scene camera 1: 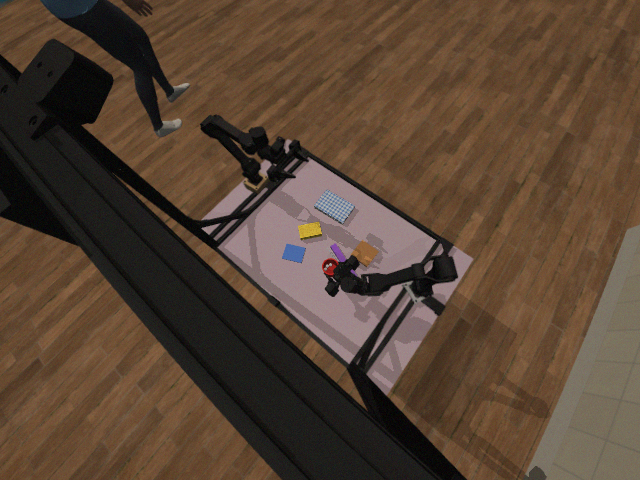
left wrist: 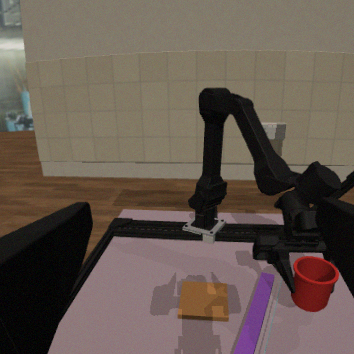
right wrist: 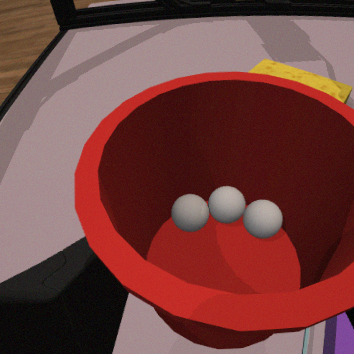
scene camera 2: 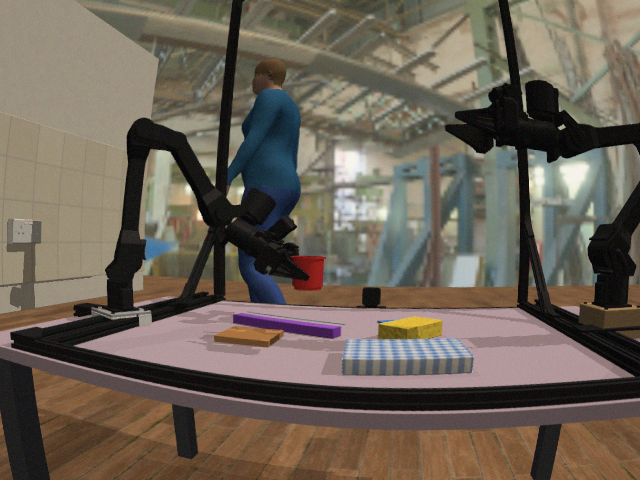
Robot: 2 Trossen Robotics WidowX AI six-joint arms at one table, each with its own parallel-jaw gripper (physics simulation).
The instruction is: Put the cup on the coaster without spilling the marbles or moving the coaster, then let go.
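Frame: origin at the left arm's base, x down, y ahead, z right, level; millimetres.
Seen in the pictures: left gripper, between the fingertips: (scene camera 1: pixel 302 169) (left wrist: pixel 205 211) (scene camera 2: pixel 449 121); right gripper, between the fingertips: (scene camera 1: pixel 329 267) (left wrist: pixel 312 292) (right wrist: pixel 222 219) (scene camera 2: pixel 311 277); left arm's base, origin of its link: (scene camera 1: pixel 255 179) (scene camera 2: pixel 611 305); right arm's base, origin of its link: (scene camera 1: pixel 418 288) (left wrist: pixel 204 223) (scene camera 2: pixel 120 309).
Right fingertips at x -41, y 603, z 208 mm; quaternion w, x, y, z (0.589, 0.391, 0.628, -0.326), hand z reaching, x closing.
Pixels of each thing's middle, then the offset from my right fingertips to it. "spot": a spot on its surface instead.
- red cup, middle of its body: (right wrist: pixel 227 228) (left wrist: pixel 311 284) (scene camera 2: pixel 307 272) (scene camera 1: pixel 330 268) dx -9, dy +9, dz +1 mm
- flat brown square, a spot on its surface: (scene camera 2: pixel 248 336) (left wrist: pixel 189 299) spot: dx +89, dy +88, dz -206 mm
- thin blue square, a spot on its surface: (scene camera 2: pixel 385 321) spot: dx +96, dy -159, dz +21 mm
- purple bar, middle of its body: (right wrist: pixel 339 346) (scene camera 2: pixel 285 324) (left wrist: pixel 261 313) (scene camera 1: pixel 344 266) dx +90, dy +44, dz -67 mm
- yellow sponge, middle of its body: (right wrist: pixel 292 94) (scene camera 2: pixel 411 329) (scene camera 1: pixel 310 230) dx +85, dy -197, dz -130 mm
- checkered block, middle of its body: (scene camera 2: pixel 406 355) (scene camera 1: pixel 334 206) dx +88, dy -168, dz -314 mm
The red cup (scene camera 1: pixel 333 270) (scene camera 2: pixel 313 273) (left wrist: pixel 312 290) (right wrist: pixel 220 305) is held in the air, about upright. Several white marbles (right wrist: pixel 227 204) lie inside it in the right wrist view. My right gripper (scene camera 2: pixel 302 273) is shut on the cup's side. A flat brown square (scene camera 1: pixel 365 253) (scene camera 2: pixel 248 336) (left wrist: pixel 203 300) and a thin blue square (scene camera 1: pixel 294 253) (scene camera 2: pixel 385 321) both lie on the table; I cannot tell for certain which is the coaster. The cup is over neither. My left gripper (scene camera 1: pixel 298 166) (scene camera 2: pixel 451 121) is open and empty, high at the table's far side from the cup.
A purple bar (scene camera 1: pixel 337 251) (scene camera 2: pixel 286 325) (left wrist: pixel 255 315) lies between the cup and the brown square, with a thin clear strip beside it. A yellow sponge (scene camera 1: pixel 310 230) (scene camera 2: pixel 410 329) (right wrist: pixel 300 77) lies near the blue square. A checkered block (scene camera 1: pixel 334 206) (scene camera 2: pixel 407 356) lies beyond the sponge.
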